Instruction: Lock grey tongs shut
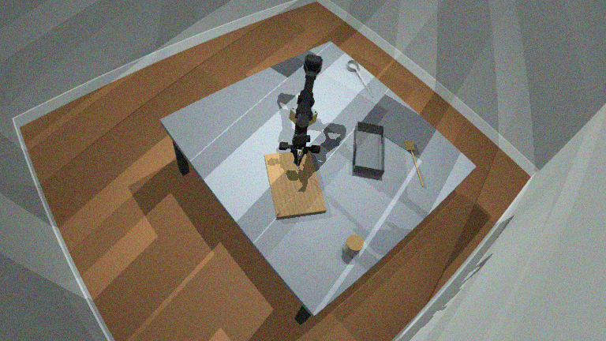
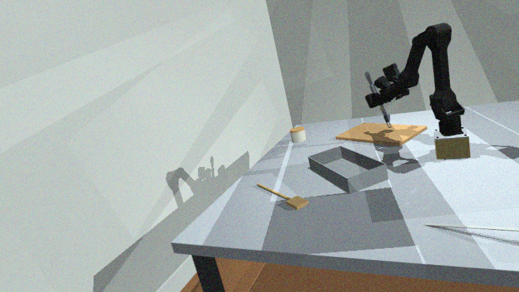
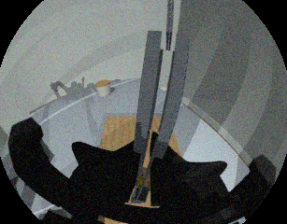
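The wooden board lies 1 cm to the left of my gripper tip and 15 cm below it. Also, from my gripper tip: grey roasting tin 16 cm ahead, 44 cm to the left, 13 cm below; small wooden cup 41 cm ahead, 8 cm to the right, 13 cm below.
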